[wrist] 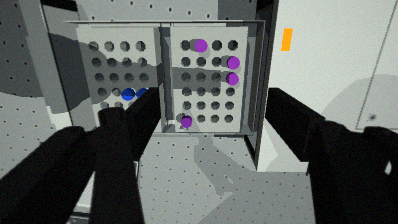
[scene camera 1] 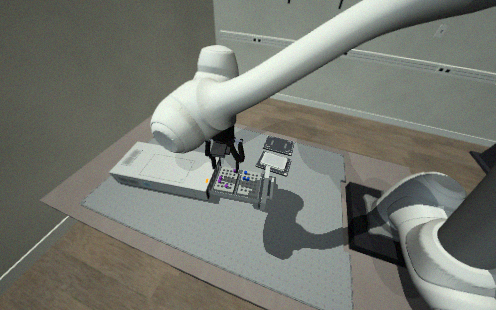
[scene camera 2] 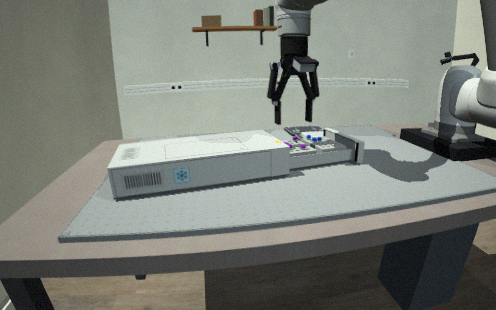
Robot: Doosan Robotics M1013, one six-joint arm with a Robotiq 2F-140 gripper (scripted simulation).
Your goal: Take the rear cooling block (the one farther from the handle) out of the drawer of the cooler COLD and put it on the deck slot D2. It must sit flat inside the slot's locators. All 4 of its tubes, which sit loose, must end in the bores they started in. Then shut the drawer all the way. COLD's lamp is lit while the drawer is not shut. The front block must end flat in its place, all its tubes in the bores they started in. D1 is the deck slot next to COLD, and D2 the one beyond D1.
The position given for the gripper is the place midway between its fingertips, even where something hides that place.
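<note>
A white cooler (scene camera 1: 150,166) stands in the scene, and the wrist view also shows the white cooler (wrist: 333,64). There is a cooling block (wrist: 200,89), and there is also a cooling block (wrist: 120,69). The gripper (scene camera 2: 293,122) is visible too, and it appears in the wrist view as well, with the gripper (wrist: 213,102).
</note>
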